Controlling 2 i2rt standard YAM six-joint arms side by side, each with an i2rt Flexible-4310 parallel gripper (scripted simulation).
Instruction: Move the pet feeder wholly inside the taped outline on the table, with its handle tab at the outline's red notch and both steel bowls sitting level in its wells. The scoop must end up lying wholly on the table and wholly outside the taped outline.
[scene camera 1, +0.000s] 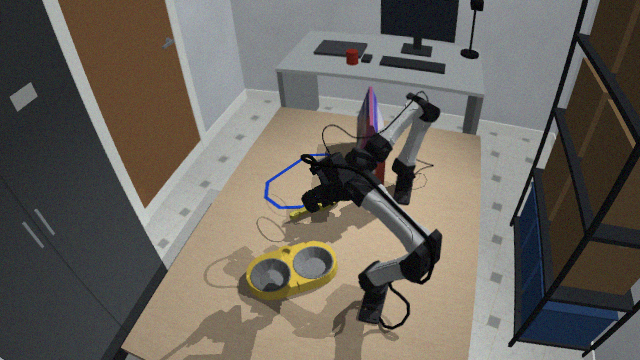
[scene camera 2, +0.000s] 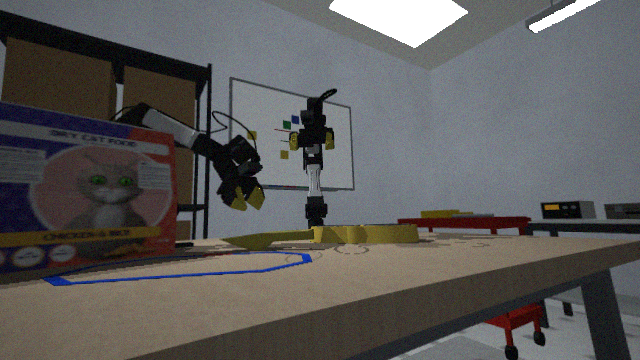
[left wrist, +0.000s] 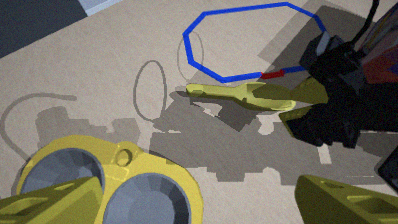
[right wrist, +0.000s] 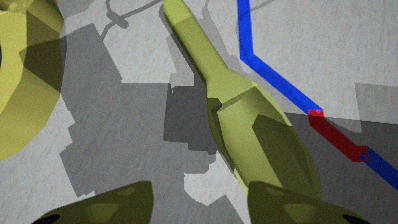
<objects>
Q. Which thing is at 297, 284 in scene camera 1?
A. A yellow pet feeder.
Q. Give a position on a yellow scoop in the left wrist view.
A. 271, 97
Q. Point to a blue taped outline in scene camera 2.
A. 55, 280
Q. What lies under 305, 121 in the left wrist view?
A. The right gripper.
</objects>
